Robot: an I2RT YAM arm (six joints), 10 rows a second.
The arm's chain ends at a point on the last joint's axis. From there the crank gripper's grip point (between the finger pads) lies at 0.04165 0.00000 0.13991 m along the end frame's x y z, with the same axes.
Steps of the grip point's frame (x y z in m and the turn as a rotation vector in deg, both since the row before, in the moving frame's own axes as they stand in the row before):
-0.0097, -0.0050, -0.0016, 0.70, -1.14, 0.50
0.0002, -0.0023, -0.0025, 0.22, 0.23, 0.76
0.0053, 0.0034, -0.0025, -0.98, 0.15, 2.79
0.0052, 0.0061, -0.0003, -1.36, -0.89, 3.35
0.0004, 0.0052, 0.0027, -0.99, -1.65, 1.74
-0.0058, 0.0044, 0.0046, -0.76, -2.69, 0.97
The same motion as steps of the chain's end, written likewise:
-0.0069, -0.0036, -0.0024, 0.70, -1.14, 0.50
-0.0004, -0.0023, -0.0023, 0.22, 0.23, 0.76
0.0050, -0.0010, -0.0024, -0.98, 0.15, 2.79
0.0075, 0.0004, -0.0009, -1.36, -0.89, 3.35
0.0045, 0.0016, 0.0016, -0.99, -1.65, 1.74
0.0008, 0.0019, 0.0028, -0.76, -2.69, 0.97

